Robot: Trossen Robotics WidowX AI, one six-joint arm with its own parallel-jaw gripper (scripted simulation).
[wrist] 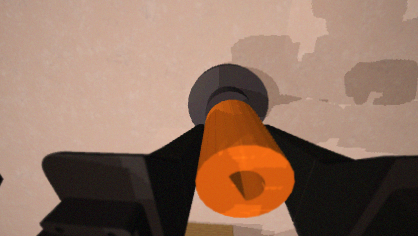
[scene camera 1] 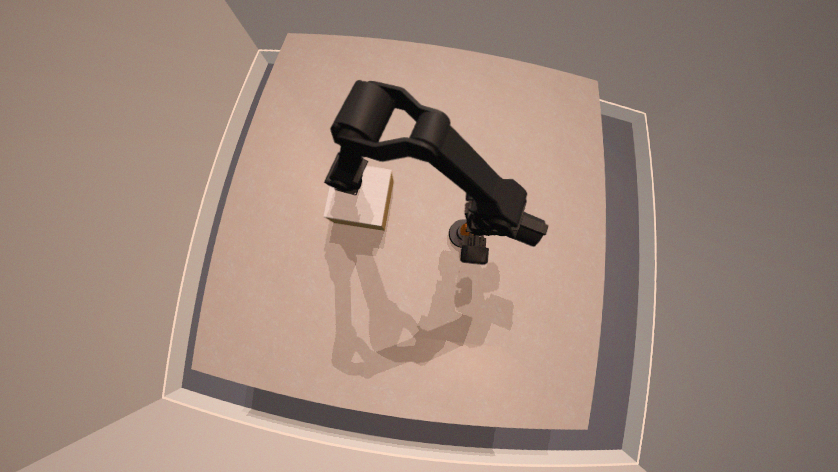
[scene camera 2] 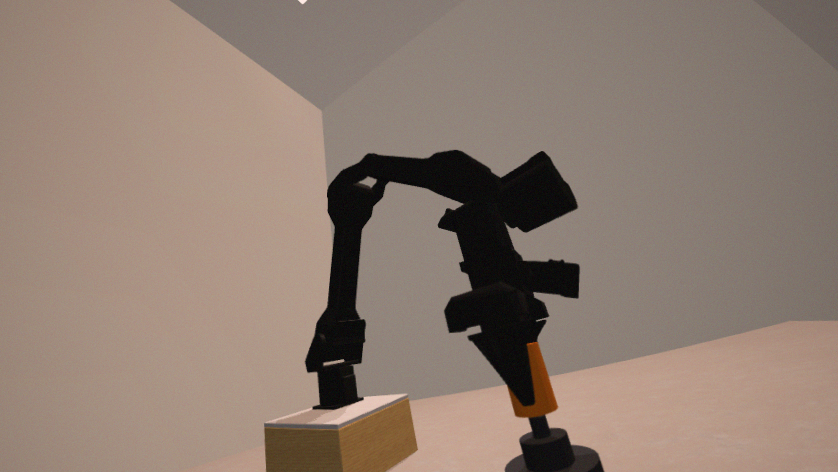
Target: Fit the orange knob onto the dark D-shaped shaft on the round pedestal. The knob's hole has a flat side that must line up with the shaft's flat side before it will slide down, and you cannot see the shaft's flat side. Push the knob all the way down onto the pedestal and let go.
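I am carrying an orange knob [scene camera 2: 545, 402], which the wrist view shows too, the knob [wrist: 242, 173], and what carries it is my gripper [scene camera 2: 533, 399], [wrist: 232, 130], [scene camera 1: 468, 230]. I also see a round dark pedestal [wrist: 222, 82].
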